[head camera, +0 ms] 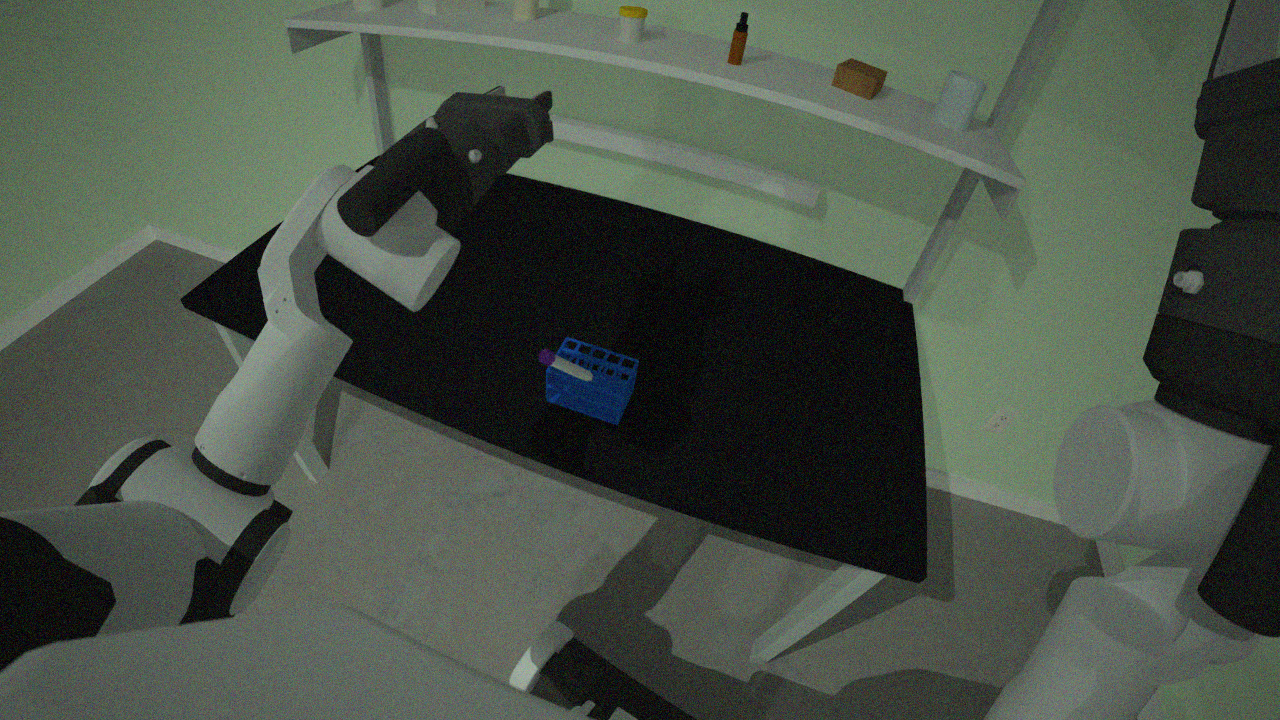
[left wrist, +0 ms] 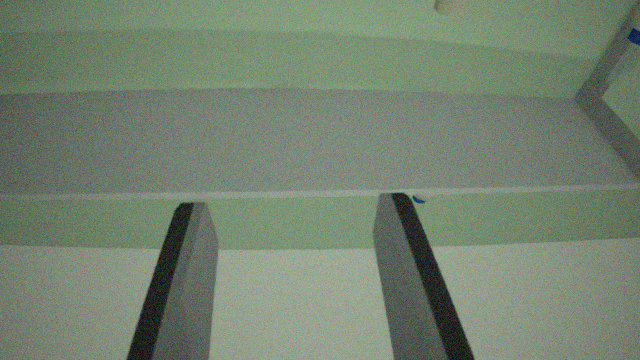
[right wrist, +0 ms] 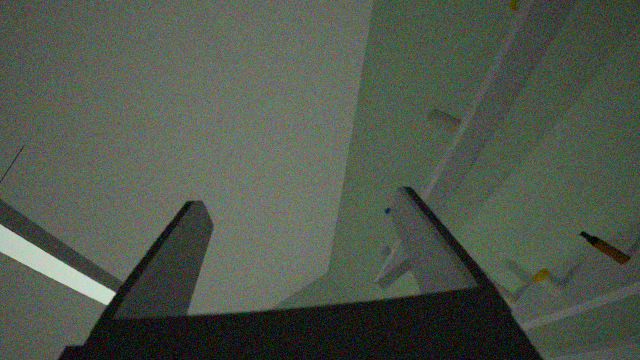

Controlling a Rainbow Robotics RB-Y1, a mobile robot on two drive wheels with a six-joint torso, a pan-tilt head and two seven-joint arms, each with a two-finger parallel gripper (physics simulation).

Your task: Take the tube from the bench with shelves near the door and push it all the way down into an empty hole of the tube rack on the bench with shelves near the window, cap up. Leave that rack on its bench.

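Frame: origin at the robot's base, x left, y ahead, z down, level; millimetres.
Where they show: left gripper, fingertip midpoint: (head camera: 525, 96) (left wrist: 294, 218); right gripper, fingertip midpoint: (right wrist: 302, 206).
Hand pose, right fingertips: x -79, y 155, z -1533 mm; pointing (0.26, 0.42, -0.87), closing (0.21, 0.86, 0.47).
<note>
Each offset is from my right fingertips to the top centre of the thing. "*": to the spot under its first point. Level surfaces: height alone.
The tube (head camera: 573, 368), white with a purple cap, lies at a slant over the near left part of the blue tube rack {dy +133, dx +445, dz +696 mm} (head camera: 586, 398) in the head camera view, its cap sticking out past the rack's left side. I cannot tell whether its lower end is in a hole. The rack stands on the black bench {dz +770 mm} (head camera: 769, 358). My left gripper (head camera: 523, 96) (left wrist: 294, 218) is half open and empty, raised beyond the rack, near the shelf. My right gripper (right wrist: 302, 206) is wide open and empty, pointing up towards the ceiling. The tube and rack do not show in either wrist view.
A shelf (head camera: 680, 78) above the bench's back edge carries a yellow-lidded jar {* dy +498, dx +679, dz +280 mm} (head camera: 631, 25), an orange bottle {* dy +554, dx +499, dz +271 mm} (head camera: 737, 41), a brown box {* dy +648, dx +296, dz +283 mm} (head camera: 859, 78) and a pale container {* dy +693, dx +124, dz +257 mm} (head camera: 959, 98). A shelf {dz -125 mm} (left wrist: 300, 140) spans the left wrist view in front of the fingers.
</note>
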